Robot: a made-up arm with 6 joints. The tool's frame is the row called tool. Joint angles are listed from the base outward.
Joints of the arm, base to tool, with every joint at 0 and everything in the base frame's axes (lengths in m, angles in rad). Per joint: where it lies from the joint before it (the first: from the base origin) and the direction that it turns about. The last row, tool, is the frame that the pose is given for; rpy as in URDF.
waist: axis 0 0 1 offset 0 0 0.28
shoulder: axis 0 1 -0.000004 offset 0 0 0
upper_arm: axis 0 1 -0.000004 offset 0.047 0 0.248
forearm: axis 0 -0.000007 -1 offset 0.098 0 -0.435
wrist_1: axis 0 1 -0.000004 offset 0 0 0
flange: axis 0 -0.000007 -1 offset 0.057 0 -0.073
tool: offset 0 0 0 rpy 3.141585 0 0
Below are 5 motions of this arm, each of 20 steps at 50 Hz.
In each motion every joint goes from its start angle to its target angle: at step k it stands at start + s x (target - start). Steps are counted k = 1, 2, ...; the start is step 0. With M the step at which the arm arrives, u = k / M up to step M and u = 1 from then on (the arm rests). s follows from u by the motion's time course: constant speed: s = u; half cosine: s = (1 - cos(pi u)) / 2; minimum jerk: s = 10 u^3 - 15 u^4 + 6 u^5.
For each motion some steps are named. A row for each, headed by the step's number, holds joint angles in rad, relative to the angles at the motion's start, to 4 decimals.
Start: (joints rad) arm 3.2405 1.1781 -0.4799 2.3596 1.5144 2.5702
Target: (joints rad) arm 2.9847 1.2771 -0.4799 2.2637 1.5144 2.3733
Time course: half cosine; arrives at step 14
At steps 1, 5, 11, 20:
1: -0.0032 0.0012 0.0000 -0.0012 0.0000 -0.0025
5: -0.0724 0.0280 0.0000 -0.0271 0.0000 -0.0557
11: -0.2279 0.0882 0.0000 -0.0854 0.0000 -0.1754
20: -0.2558 0.0990 0.0000 -0.0959 0.0000 -0.1969

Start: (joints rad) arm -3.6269 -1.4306 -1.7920 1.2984 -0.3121 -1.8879
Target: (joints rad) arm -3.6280 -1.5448 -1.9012 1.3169 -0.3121 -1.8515
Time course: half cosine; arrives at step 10
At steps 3, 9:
3: -0.0002 -0.0235 -0.0225 0.0038 0.0000 0.0075
9: -0.0011 -0.1114 -0.1065 0.0180 0.0000 0.0355

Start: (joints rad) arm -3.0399 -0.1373 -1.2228 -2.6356 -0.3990 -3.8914
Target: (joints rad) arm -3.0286 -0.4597 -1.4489 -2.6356 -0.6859 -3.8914
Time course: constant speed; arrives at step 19
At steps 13, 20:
13: 0.0077 -0.2206 -0.1547 0.0000 -0.1963 0.0000
20: 0.0113 -0.3224 -0.2261 0.0000 -0.2869 0.0000

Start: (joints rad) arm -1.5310 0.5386 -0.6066 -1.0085 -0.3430 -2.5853
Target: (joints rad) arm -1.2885 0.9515 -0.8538 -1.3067 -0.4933 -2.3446
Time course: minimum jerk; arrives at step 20
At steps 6, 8, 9, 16, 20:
6: 0.0395 0.0673 -0.0403 -0.0486 -0.0245 0.0393
8: 0.0770 0.1311 -0.0785 -0.0947 -0.0477 0.0764
9: 0.0987 0.1680 -0.1006 -0.1213 -0.0612 0.0979
16: 0.2285 0.3890 -0.2329 -0.2809 -0.1416 0.2268
20: 0.2425 0.4129 -0.2472 -0.2982 -0.1503 0.2407

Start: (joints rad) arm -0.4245 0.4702 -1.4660 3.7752 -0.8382 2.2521
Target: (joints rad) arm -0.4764 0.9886 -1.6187 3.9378 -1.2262 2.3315
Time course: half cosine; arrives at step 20
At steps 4, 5, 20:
4: -0.0050 0.0495 -0.0146 0.0155 -0.0371 0.0076
5: -0.0076 0.0759 -0.0224 0.0238 -0.0568 0.0116
20: -0.0519 0.5184 -0.1527 0.1626 -0.3880 0.0794

